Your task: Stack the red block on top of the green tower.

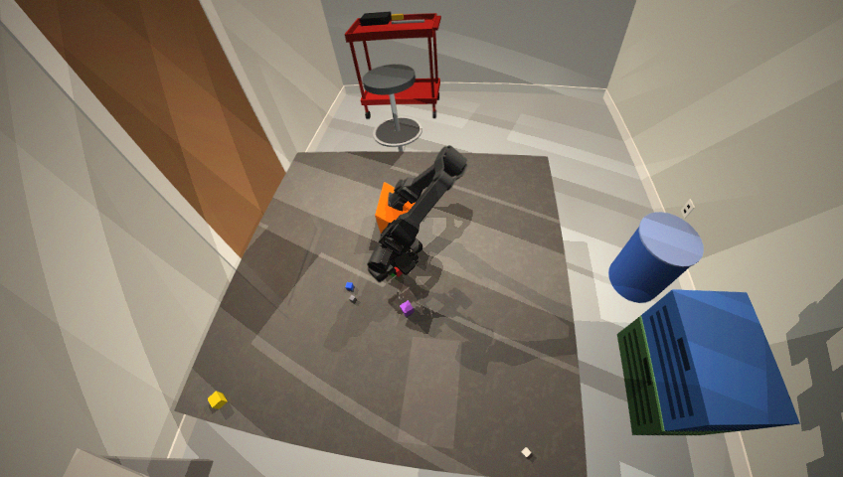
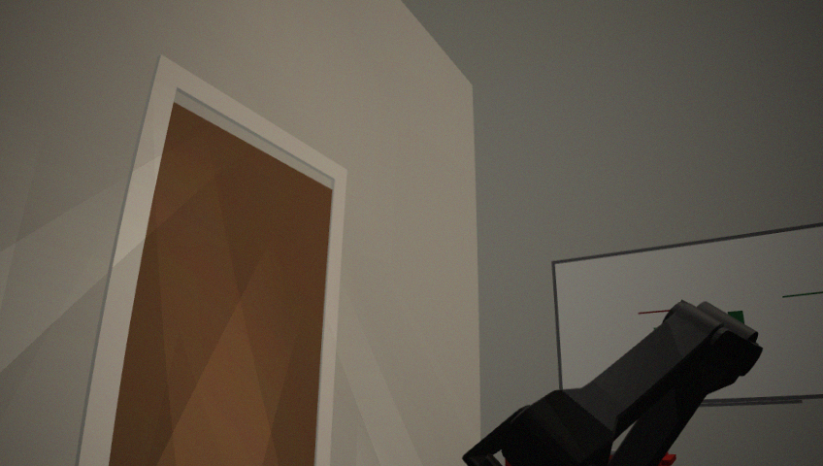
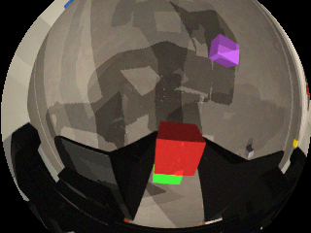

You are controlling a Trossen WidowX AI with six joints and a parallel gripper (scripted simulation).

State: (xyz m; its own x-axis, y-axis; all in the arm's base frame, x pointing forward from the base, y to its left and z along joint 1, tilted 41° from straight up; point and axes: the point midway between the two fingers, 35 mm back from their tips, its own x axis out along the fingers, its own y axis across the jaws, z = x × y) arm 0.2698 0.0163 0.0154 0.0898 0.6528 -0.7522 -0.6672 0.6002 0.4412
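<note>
My gripper tip is 12 cm short of the purple block, 2 cm to the right of it and 5 cm above it. The rest, counted from my gripper tip: red block: 1 cm above; then yellow block: 45 cm ahead, 59 cm to the right, 5 cm below; then small blue block: 3 cm ahead, 19 cm to the right, 5 cm below.
</note>
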